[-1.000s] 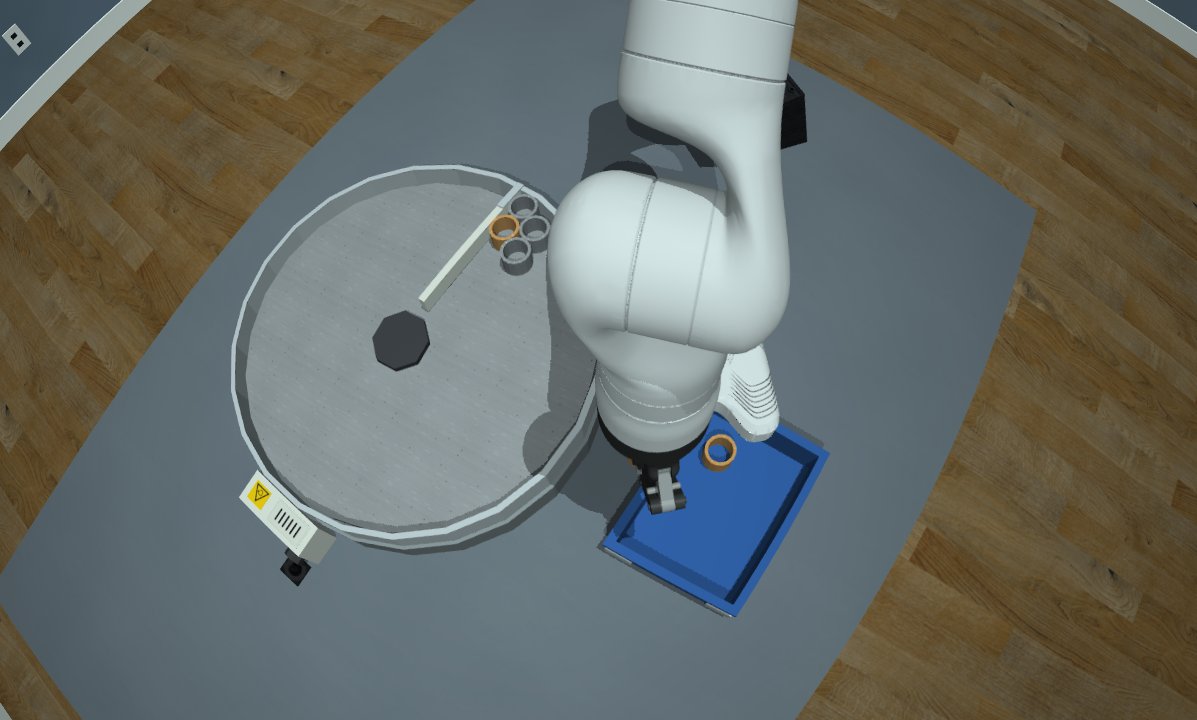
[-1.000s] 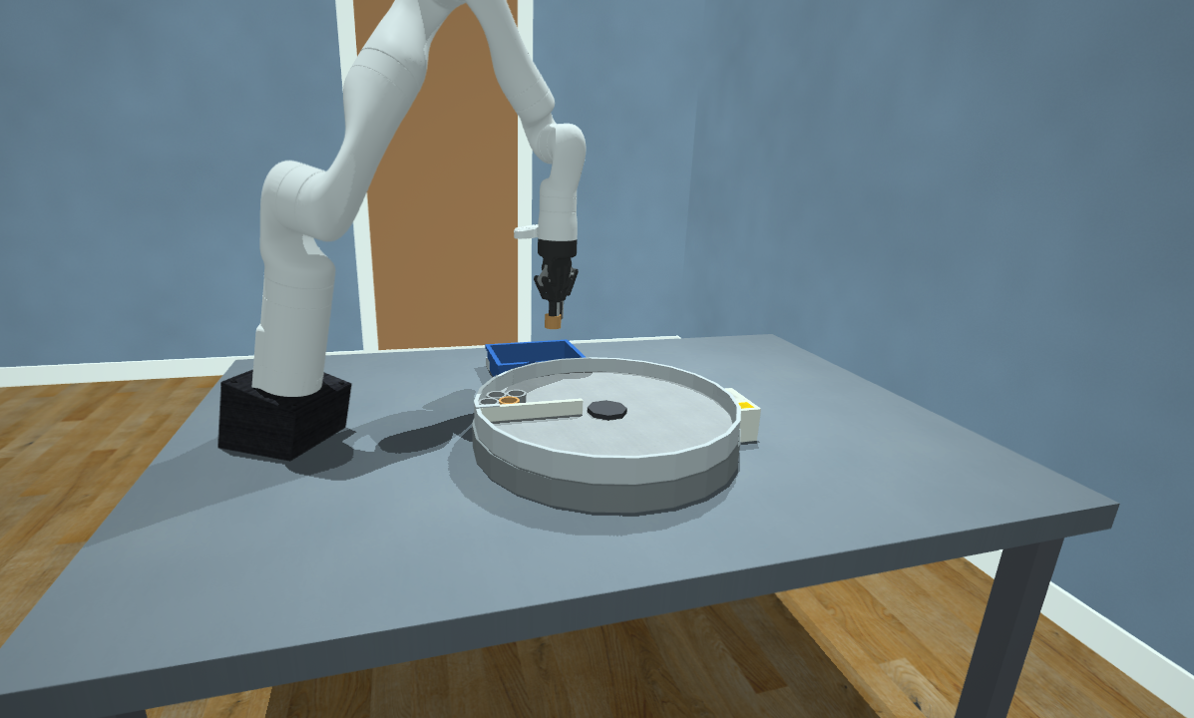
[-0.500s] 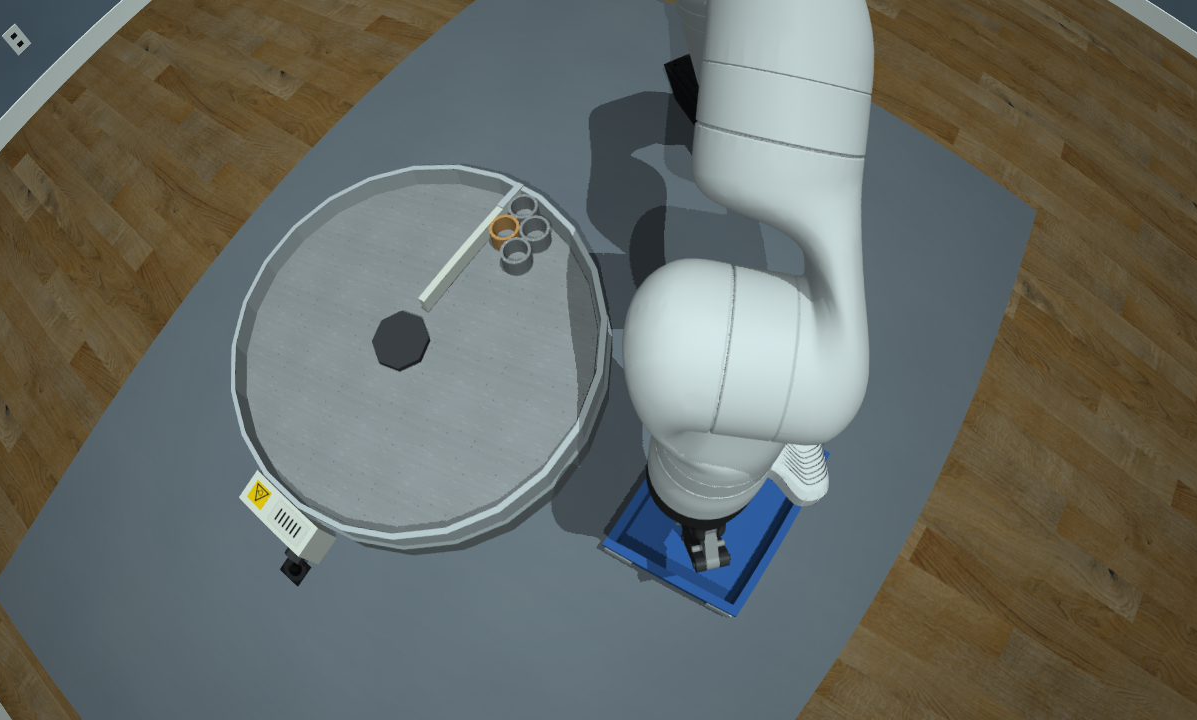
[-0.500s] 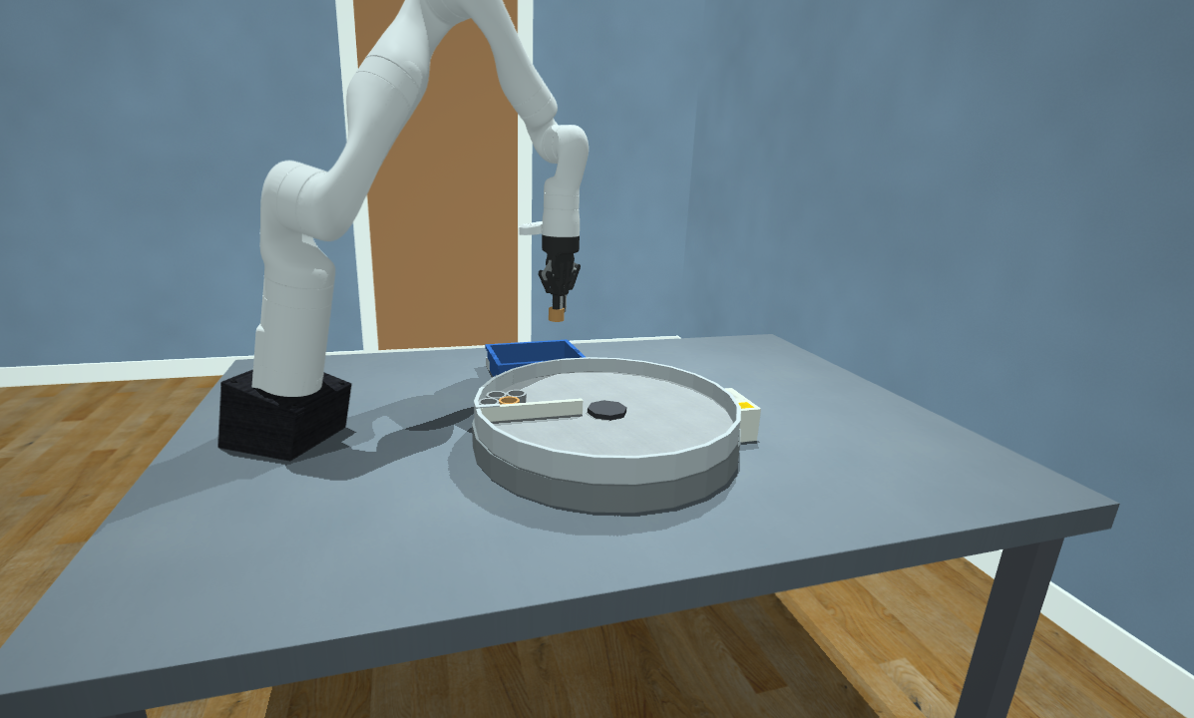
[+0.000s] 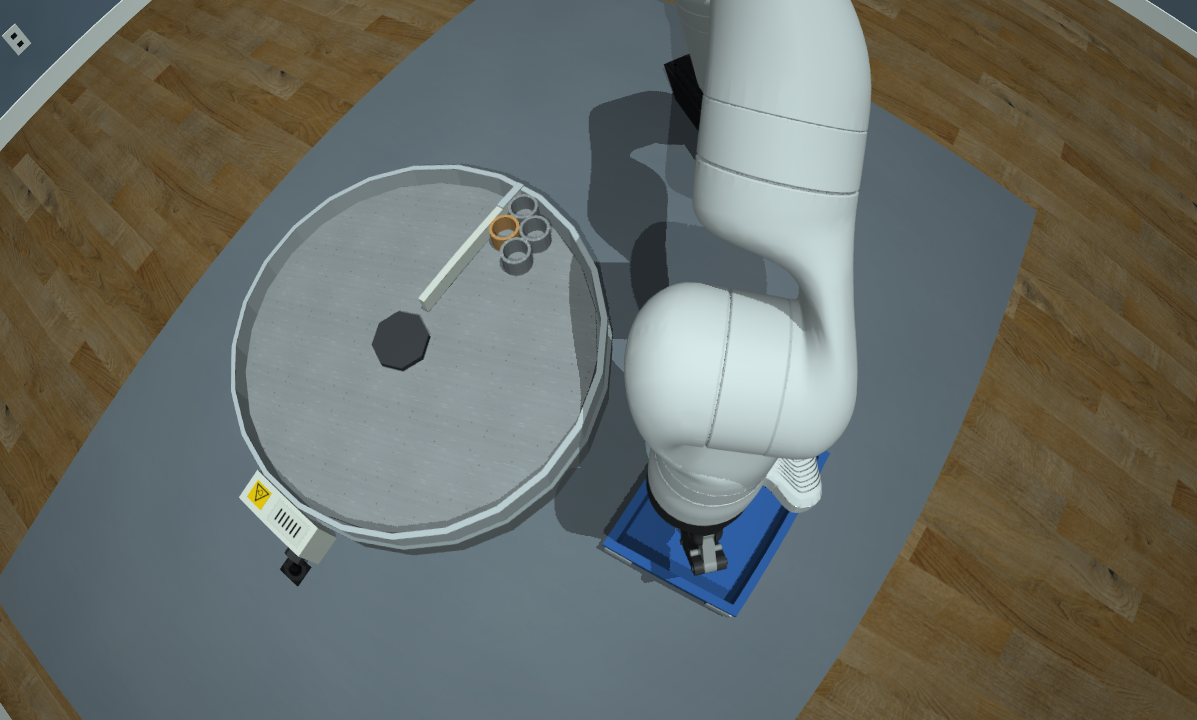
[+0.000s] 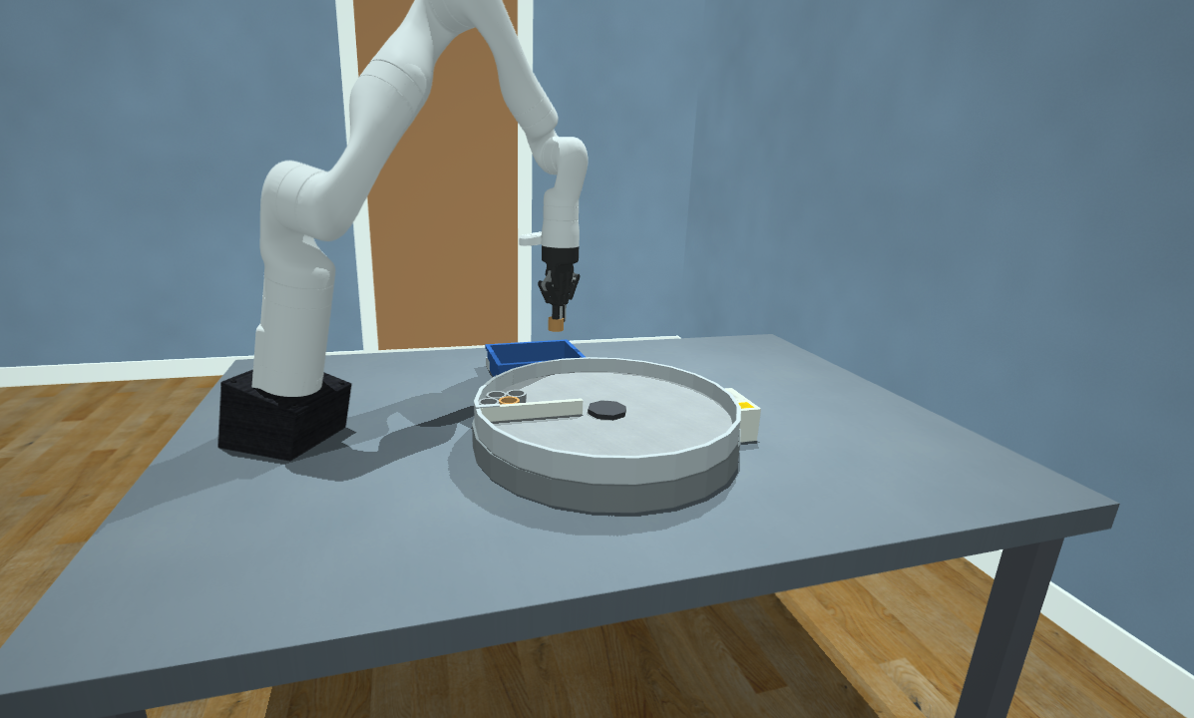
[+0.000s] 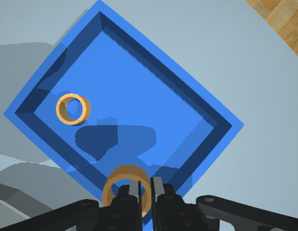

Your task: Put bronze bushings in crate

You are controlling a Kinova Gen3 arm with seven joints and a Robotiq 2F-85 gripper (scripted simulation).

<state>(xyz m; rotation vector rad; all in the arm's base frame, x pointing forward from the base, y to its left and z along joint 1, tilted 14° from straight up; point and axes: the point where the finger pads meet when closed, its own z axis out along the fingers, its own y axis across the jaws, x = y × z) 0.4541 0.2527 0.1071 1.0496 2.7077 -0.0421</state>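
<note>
Now: the blue crate 110 mm below my hand, 50 mm behind it and 20 mm to the left of it. From my hand the other things lie so: turning table (340 mm to the right, 80 mm below, 10 mm ahead).
</note>
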